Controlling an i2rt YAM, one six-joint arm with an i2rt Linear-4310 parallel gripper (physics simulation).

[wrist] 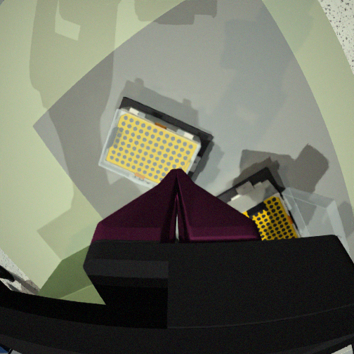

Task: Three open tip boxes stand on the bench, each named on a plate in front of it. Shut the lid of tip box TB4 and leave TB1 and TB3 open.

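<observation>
A tip box with a yellow perforated rack stands left of centre in the wrist view. The rack looks pale, as if seen through a clear lid lying over it. A black strip runs along its upper side; no name is readable. A second tip box shows partly at the lower right, its rack bright yellow and its clear lid swung open to the right. My gripper is shut and empty, its tips over the first box's lower right edge in the view; their height above it is unclear. The third box does not show.
The boxes stand on a grey mat on a pale green bench top. Another black strip runs along the second box's upper side. Shadows of the arm and boxes fall across the mat. A speckled floor shows at the upper right.
</observation>
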